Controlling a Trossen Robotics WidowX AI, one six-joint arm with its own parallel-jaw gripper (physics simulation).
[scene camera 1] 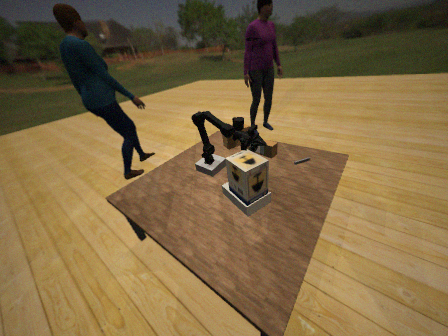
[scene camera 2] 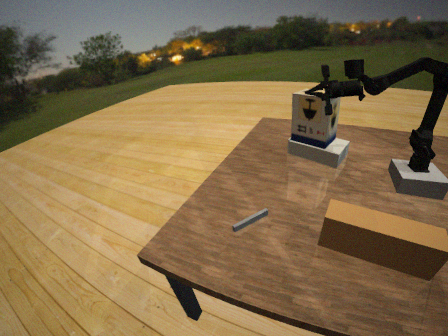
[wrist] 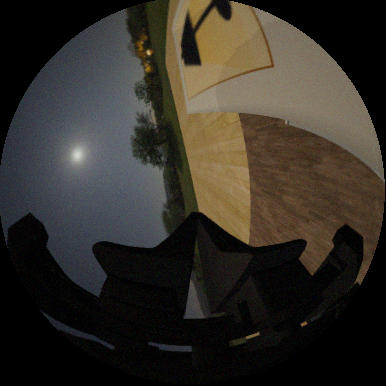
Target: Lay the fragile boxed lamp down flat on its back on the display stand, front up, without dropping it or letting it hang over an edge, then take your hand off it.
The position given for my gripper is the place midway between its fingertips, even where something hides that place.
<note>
In view: my gripper (scene camera 2: 304,92).
My gripper shows as well in the wrist view (wrist: 195,216).
</note>
